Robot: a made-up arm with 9 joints.
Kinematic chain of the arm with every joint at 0, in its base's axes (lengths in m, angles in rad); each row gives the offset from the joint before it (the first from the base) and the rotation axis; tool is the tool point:
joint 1: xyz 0 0 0.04 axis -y
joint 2: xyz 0.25 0 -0.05 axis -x
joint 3: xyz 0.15 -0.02 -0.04 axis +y
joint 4: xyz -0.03 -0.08 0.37 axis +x
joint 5: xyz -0.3 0.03 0 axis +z
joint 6: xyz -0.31 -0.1 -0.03 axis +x
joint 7: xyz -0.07 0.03 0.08 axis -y
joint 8: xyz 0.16 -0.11 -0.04 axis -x
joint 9: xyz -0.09 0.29 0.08 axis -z
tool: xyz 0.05 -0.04 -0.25
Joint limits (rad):
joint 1: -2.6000..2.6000
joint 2: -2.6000..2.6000
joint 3: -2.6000..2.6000
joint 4: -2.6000..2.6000
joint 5: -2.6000..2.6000
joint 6: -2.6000..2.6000
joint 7: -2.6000..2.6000
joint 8: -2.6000..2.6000
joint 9: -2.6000..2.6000
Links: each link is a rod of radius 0.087 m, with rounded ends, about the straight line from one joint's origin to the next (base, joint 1, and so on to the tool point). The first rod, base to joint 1, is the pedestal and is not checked.
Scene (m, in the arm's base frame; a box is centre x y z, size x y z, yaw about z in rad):
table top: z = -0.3
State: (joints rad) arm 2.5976 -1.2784 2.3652 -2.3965 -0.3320 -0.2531 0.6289 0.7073 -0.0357
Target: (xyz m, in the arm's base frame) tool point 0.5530 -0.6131 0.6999
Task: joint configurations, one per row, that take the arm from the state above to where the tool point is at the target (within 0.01 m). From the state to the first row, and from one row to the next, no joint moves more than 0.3 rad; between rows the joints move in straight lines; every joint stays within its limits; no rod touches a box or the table.
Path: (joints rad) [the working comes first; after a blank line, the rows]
Joints at the target: 1.3881 -1.5817 1.4167 -2.1140 -0.6027 -0.1615 0.0524 0.6253 0.0006
Straight joint move there: clear.

1: 2.3557 -1.3391 2.1755 -2.3400 -0.3861 -0.2348 0.5136 0.6909 -0.0284
2: 2.1138 -1.3997 1.9858 -2.2835 -0.4403 -0.2165 0.3983 0.6745 -0.0212
3: 1.8719 -1.4604 1.7961 -2.2270 -0.4944 -0.1981 0.2830 0.6581 -0.0139
4: 1.6300 -1.5211 1.6064 -2.1705 -0.5485 -0.1798 0.1677 0.6417 -0.0067
5: 1.3881 -1.5817 1.4167 -2.1140 -0.6027 -0.1615 0.0524 0.6253 0.0006

